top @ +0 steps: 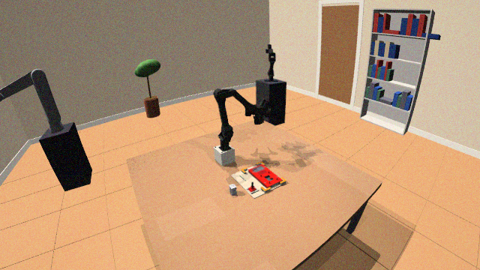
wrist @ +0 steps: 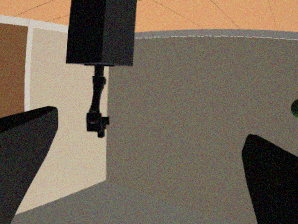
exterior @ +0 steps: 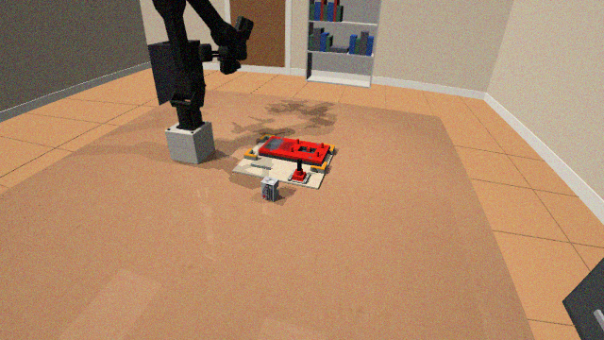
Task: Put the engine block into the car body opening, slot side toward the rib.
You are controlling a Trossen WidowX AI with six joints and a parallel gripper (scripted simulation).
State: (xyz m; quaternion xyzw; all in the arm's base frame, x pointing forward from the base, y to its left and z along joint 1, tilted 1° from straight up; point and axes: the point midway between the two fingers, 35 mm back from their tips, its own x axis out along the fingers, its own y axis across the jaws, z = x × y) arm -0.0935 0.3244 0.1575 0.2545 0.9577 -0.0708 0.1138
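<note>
The grey engine block is 440 mm ahead of my gripper tip, 460 mm to the right of it and 220 mm below it.
</note>
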